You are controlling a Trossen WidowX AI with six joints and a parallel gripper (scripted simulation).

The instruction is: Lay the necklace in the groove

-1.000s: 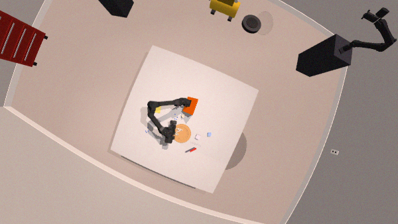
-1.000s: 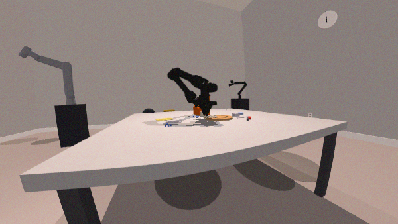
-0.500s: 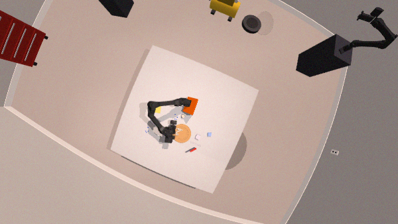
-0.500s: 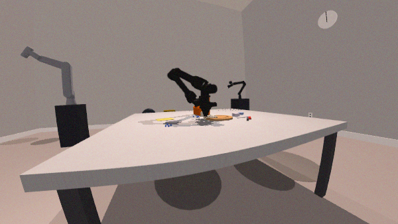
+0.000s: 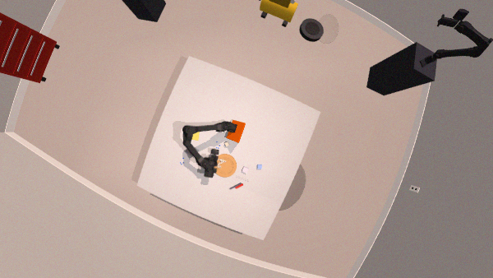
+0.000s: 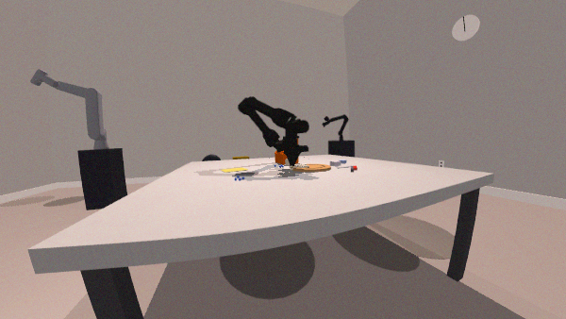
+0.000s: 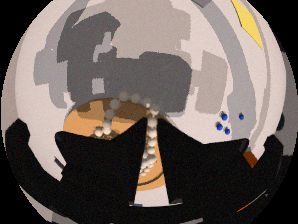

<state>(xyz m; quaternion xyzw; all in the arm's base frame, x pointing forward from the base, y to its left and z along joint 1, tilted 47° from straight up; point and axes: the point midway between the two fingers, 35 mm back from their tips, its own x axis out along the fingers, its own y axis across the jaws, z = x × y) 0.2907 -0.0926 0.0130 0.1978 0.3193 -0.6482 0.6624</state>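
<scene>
Now: gripper tip 90 mm to the right of the round tan bead board, 30 mm short of it and 10 mm above it. Also, from my gripper tip: tool (240 mm to the left, 170 mm ahead, 10 mm below); yellow pad (260 mm to the right, 140 mm behind, 10 mm below); white square (260 mm to the left, 10 mm ahead).
</scene>
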